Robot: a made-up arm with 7 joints.
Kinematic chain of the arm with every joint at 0, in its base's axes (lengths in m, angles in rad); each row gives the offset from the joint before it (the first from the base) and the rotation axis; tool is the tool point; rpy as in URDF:
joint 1: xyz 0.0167 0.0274 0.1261 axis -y
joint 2: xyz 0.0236 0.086 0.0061 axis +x
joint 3: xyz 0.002 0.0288 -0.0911 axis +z
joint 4: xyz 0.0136 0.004 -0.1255 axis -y
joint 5: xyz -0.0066 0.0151 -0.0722 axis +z
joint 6: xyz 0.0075 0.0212 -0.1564 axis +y
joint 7: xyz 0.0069 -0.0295 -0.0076 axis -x
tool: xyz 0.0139 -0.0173 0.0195 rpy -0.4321 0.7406 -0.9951
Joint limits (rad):
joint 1: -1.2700..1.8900
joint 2: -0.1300..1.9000
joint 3: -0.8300..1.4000
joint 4: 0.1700..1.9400
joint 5: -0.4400..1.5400
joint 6: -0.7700..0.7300
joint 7: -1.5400..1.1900
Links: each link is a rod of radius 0.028 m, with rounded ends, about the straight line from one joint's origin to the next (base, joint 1, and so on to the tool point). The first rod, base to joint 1, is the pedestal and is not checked.
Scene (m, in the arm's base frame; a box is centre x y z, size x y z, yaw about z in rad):
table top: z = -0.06
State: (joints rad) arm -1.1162 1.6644 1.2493 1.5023 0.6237 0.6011 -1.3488
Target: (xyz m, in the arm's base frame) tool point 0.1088 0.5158 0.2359
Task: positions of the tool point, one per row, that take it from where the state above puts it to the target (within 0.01 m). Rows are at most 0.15 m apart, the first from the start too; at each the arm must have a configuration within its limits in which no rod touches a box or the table.
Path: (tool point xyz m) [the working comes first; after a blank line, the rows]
Joints at the target: -0.2798 1.1501 1.4000 1.0679 0.8325 0.4884 -1.3618
Straight joint move there: clear.

1: 0.2844 0.3825 0.2411
2: 0.1951 0.4578 0.2677
3: 0.1088 0.5158 0.2359

